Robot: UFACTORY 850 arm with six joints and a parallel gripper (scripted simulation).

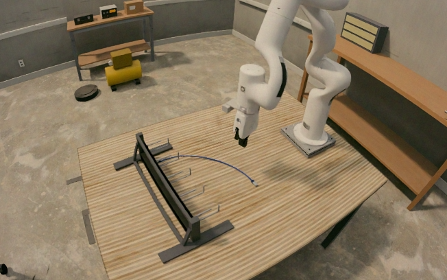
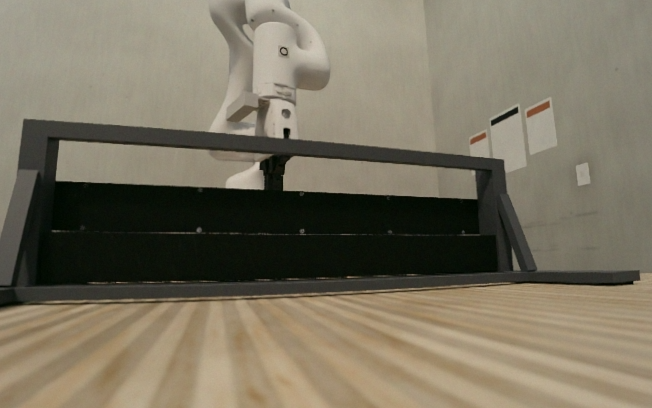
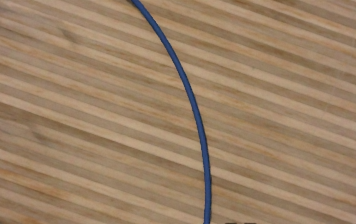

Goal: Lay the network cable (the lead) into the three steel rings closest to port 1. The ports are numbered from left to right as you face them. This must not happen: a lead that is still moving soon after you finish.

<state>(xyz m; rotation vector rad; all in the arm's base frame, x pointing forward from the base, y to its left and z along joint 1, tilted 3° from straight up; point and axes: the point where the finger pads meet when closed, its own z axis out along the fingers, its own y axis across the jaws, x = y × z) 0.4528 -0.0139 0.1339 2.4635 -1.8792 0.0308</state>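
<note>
Now: hand 10 mm past the pale plug, 90 mm to the right of it and 160 mm above it. The rest, counted from my hand: dark grey rack 330 mm ahead, 40 mm to the right, 100 mm below.
</note>
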